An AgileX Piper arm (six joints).
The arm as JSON. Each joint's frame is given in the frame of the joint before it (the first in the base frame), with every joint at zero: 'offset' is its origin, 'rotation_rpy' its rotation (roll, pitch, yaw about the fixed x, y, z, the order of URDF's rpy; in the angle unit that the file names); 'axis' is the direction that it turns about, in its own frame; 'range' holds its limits. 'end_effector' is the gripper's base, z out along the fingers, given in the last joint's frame.
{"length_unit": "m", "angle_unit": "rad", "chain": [
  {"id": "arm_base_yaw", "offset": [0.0, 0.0, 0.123], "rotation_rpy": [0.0, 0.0, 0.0], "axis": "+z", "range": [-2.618, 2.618]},
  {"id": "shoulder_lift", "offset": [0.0, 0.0, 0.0], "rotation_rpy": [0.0, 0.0, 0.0], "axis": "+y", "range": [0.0, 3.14]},
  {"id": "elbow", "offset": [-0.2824, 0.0, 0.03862], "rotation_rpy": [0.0, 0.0, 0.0], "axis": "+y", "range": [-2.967, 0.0]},
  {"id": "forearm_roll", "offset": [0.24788, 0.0, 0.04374], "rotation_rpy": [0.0, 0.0, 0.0], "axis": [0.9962, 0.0, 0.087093], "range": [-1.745, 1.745]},
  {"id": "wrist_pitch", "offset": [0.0, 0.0, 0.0], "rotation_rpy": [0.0, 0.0, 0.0], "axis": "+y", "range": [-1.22, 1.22]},
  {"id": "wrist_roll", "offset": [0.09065, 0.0, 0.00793], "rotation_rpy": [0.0, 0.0, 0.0], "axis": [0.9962, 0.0, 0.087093], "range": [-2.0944, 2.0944]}
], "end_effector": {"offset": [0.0, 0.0, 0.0], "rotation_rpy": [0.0, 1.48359, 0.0]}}
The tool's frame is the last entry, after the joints.
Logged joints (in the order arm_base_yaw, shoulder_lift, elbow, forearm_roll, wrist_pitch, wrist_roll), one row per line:
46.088 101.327 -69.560 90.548 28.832 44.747
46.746 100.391 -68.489 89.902 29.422 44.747
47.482 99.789 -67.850 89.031 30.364 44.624
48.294 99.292 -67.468 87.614 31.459 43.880
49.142 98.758 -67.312 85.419 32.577 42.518
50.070 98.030 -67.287 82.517 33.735 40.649
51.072 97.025 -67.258 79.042 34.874 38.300
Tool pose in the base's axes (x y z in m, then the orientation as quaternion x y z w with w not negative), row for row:
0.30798 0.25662 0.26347 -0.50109 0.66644 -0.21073 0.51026
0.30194 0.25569 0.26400 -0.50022 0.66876 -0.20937 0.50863
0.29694 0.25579 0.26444 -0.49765 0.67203 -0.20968 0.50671
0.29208 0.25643 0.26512 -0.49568 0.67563 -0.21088 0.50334
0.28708 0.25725 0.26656 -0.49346 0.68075 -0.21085 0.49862
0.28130 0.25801 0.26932 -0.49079 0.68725 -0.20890 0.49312
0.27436 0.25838 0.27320 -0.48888 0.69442 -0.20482 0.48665
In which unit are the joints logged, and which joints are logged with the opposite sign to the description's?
The joints are logged in degrees. Opposite sign: forearm_roll.
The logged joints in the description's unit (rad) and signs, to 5 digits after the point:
0.80439 1.76849 -1.21405 -1.58036 0.50321 0.78098
0.81587 1.75215 -1.19536 -1.56909 0.51351 0.78098
0.82872 1.74165 -1.18421 -1.55388 0.52995 0.77884
0.84289 1.73297 -1.17754 -1.52915 0.54906 0.76585
0.85769 1.72365 -1.17482 -1.49084 0.56858 0.74208
0.87389 1.71095 -1.17438 -1.44019 0.58879 0.70946
0.89137 1.69341 -1.17387 -1.37954 0.60867 0.66846

